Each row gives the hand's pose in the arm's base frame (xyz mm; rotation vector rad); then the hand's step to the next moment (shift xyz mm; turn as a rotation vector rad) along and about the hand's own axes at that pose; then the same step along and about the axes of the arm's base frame.
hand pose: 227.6 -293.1 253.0 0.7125 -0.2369 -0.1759
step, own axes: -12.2 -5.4 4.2 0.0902 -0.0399 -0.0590
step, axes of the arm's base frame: -13.3 -3.7 -2.4 0.0995 -0.0144 -0.0557
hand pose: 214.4 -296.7 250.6 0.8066 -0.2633 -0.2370
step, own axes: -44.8 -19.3 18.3 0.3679 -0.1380 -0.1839
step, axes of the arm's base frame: -50.1 -11.5 -8.4 0.3902 -0.0808 -0.1715
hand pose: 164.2 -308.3 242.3 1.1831 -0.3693 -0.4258
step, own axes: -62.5 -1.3 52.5 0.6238 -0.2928 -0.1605
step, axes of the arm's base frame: -79.8 -11.2 13.0 0.5802 -0.2772 -0.2953
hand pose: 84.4 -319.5 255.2 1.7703 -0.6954 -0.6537
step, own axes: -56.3 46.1 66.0 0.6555 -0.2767 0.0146
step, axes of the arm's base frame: -92.2 -12.8 31.3 0.4732 -0.4158 -0.3312
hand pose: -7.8 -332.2 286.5 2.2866 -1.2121 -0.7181
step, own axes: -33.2 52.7 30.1 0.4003 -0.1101 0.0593
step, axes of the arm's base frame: -67.1 -3.2 16.6 0.2212 -0.2914 -0.2051
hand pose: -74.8 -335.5 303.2 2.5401 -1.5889 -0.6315
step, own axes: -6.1 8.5 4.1 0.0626 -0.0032 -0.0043
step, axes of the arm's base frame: -11.0 2.0 0.5 0.0280 -0.0540 -0.0158
